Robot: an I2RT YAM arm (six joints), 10 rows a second.
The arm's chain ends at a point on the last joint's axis. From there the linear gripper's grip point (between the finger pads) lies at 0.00 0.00 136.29 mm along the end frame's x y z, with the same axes.
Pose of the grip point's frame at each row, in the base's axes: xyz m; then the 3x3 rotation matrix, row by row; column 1 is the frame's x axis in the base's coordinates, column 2 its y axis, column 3 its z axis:
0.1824, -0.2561, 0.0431; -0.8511, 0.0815, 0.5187; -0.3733, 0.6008, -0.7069; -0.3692, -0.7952, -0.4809
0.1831, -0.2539, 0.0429; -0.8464, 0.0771, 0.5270; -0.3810, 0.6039, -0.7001; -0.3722, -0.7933, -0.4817
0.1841, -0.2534, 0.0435; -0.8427, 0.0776, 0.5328; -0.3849, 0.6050, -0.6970; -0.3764, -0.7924, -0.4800
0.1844, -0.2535, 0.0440; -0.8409, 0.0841, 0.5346; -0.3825, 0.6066, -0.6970; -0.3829, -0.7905, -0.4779
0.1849, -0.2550, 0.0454; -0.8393, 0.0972, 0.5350; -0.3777, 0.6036, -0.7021; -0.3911, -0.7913, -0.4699
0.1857, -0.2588, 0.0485; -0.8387, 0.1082, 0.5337; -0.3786, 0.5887, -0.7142; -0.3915, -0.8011, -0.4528
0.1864, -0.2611, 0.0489; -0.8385, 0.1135, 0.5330; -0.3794, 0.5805, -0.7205; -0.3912, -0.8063, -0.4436
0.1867, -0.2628, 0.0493; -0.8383, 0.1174, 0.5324; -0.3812, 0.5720, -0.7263; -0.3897, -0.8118, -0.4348
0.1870, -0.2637, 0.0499; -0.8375, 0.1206, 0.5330; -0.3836, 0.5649, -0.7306; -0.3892, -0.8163, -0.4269
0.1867, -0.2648, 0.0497; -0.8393, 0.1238, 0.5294; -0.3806, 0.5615, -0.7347; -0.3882, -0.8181, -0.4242
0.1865, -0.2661, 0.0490; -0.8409, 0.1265, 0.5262; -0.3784, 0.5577, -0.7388; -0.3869, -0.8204, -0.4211
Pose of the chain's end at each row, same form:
0.1117, -0.1598, 0.1086; -0.8511, 0.0815, 0.5187; -0.3733, 0.6008, -0.7069; -0.3692, -0.7952, -0.4809
0.1113, -0.1585, 0.1086; -0.8464, 0.0771, 0.5270; -0.3810, 0.6039, -0.7001; -0.3722, -0.7933, -0.4817
0.1115, -0.1584, 0.1089; -0.8427, 0.0776, 0.5328; -0.3849, 0.6050, -0.6970; -0.3764, -0.7924, -0.4800
0.1115, -0.1585, 0.1091; -0.8409, 0.0841, 0.5346; -0.3825, 0.6066, -0.6970; -0.3829, -0.7905, -0.4779
0.1120, -0.1593, 0.1094; -0.8393, 0.0972, 0.5350; -0.3777, 0.6036, -0.7021; -0.3911, -0.7913, -0.4699
0.1130, -0.1615, 0.1102; -0.8387, 0.1082, 0.5337; -0.3786, 0.5887, -0.7142; -0.3915, -0.8011, -0.4528
0.1138, -0.1629, 0.1094; -0.8385, 0.1135, 0.5330; -0.3794, 0.5805, -0.7205; -0.3912, -0.8063, -0.4436
0.1141, -0.1638, 0.1086; -0.8383, 0.1174, 0.5324; -0.3812, 0.5720, -0.7263; -0.3897, -0.8118, -0.4348
0.1144, -0.1641, 0.1081; -0.8375, 0.1206, 0.5330; -0.3836, 0.5649, -0.7306; -0.3892, -0.8163, -0.4269
0.1145, -0.1647, 0.1075; -0.8393, 0.1238, 0.5294; -0.3806, 0.5615, -0.7347; -0.3882, -0.8181, -0.4242
0.1148, -0.1654, 0.1064; -0.8409, 0.1265, 0.5262; -0.3784, 0.5577, -0.7388; -0.3869, -0.8204, -0.4211

